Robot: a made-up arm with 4 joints. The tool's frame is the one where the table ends. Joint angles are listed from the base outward.
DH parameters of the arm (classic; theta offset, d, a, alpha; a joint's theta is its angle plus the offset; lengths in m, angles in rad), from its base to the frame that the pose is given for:
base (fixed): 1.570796 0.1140 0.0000 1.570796
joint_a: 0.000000 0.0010 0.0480 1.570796
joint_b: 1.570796 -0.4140 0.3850 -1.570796
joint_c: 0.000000 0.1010 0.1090 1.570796
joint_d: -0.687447 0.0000 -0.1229 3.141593
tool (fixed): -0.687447 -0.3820 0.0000 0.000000
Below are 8 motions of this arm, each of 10 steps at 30 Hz.
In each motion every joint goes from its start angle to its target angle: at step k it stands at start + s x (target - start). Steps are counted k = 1, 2, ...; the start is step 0. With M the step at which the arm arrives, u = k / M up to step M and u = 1 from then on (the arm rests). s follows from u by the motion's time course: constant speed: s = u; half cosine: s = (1 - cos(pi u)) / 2; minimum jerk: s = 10 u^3 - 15 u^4 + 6 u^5.
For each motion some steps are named. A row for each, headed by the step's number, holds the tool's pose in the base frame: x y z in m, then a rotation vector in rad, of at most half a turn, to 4 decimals.
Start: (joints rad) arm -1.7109 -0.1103 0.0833 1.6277
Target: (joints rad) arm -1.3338 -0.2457 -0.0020 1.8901
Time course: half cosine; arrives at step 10
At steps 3, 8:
3: 0.4484 0.0285 -0.0003 -1.2146 -1.2569 -1.1142
8: 0.4353 0.0644 -0.0401 -1.0286 -1.1019 -1.3433

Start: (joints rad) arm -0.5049 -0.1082 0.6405 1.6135
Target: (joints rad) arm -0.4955 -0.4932 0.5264 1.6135
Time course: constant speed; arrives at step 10
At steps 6, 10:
6: 0.5879 0.2749 0.0915 0.0771 -0.6297 -1.1005
10: 0.5372 0.3412 0.0448 0.0392 -0.5281 -0.9817

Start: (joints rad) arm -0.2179 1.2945 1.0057 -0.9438
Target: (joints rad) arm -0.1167 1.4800 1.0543 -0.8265
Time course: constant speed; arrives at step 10
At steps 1, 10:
1: -0.0192 -0.6735 0.5712 -1.1180 -0.4827 -0.3058
10: -0.1522 -0.6951 0.5117 -1.0910 -0.4732 -0.5705

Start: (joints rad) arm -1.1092 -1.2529 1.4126 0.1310
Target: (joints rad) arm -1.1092 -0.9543 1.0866 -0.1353
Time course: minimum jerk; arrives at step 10
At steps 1, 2, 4, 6, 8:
1: 0.3990 0.6406 -0.3711 0.0234 -0.4599 1.3203
2: 0.4099 0.6327 -0.3670 -0.0020 -0.4593 1.3263
4: 0.4643 0.5902 -0.3421 -0.1345 -0.4495 1.3527
6: 0.5322 0.5274 -0.2977 -0.3150 -0.4176 1.3748
8: 0.5735 0.4813 -0.2606 -0.4371 -0.3824 1.3800

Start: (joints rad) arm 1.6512 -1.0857 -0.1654 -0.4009
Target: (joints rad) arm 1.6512 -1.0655 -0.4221 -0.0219
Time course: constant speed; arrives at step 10
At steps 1, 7, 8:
1: 0.3527 -0.0513 0.3792 1.2544 -1.0112 1.2229
7: 0.3027 -0.0620 0.3117 1.2566 -0.7098 1.1369
8: 0.2941 -0.0652 0.3014 1.2521 -0.6613 1.1202

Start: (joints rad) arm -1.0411 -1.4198 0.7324 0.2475
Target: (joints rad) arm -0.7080 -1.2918 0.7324 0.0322
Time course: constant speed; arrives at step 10
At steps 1, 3, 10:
1: 0.2589 0.4582 -0.3698 -0.3125 0.0777 1.2281
3: 0.2793 0.4873 -0.3325 -0.2672 0.0265 1.2531
10: 0.3488 0.5632 -0.1869 -0.1189 -0.1603 1.3242

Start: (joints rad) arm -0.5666 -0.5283 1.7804 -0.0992
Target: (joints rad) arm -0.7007 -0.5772 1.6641 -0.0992
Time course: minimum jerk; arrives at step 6
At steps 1, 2, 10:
1: 0.7470 0.5025 0.4016 -0.0228 -1.5443 0.9210
2: 0.7467 0.5110 0.3794 -0.0398 -1.5106 0.9427
10: 0.7432 0.5388 0.2767 -0.1215 -1.3549 1.0340

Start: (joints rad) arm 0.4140 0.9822 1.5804 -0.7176
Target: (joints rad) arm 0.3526 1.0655 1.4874 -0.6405
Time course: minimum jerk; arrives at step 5
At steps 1, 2, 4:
1: 0.2382 -0.8558 0.2910 -0.8146 -0.9424 -0.4078
2: 0.2231 -0.8543 0.2914 -0.8122 -0.9254 -0.4308
4: 0.1856 -0.8492 0.2931 -0.8073 -0.8862 -0.4900

